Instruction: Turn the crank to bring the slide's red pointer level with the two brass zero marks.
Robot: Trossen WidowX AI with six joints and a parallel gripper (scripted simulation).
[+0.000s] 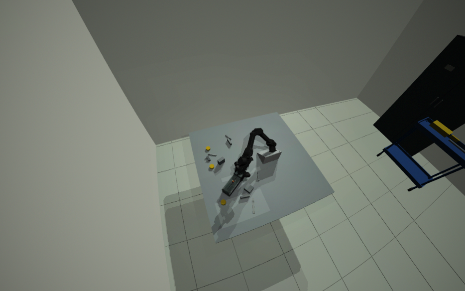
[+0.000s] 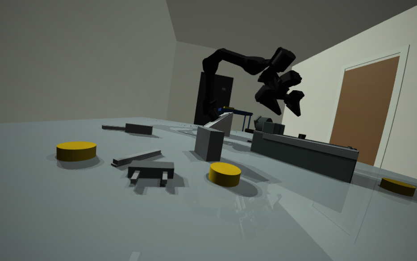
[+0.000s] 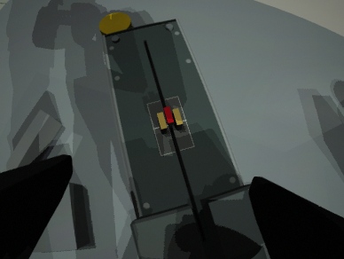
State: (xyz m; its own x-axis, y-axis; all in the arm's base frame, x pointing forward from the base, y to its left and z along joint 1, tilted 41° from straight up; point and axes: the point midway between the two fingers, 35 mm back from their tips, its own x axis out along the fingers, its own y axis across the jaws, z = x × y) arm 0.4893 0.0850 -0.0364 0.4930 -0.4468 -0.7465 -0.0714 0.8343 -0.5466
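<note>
Now: gripper tip 120 mm past the dark crank handle, 80 mm above it and 60 mm to the left of it. Also, from my gripper tip: bracket (390 mm to the right, 160 mm ahead, 140 mm below); red pointer (60 mm below, 50 mm ahead, 10 mm to the left).
</note>
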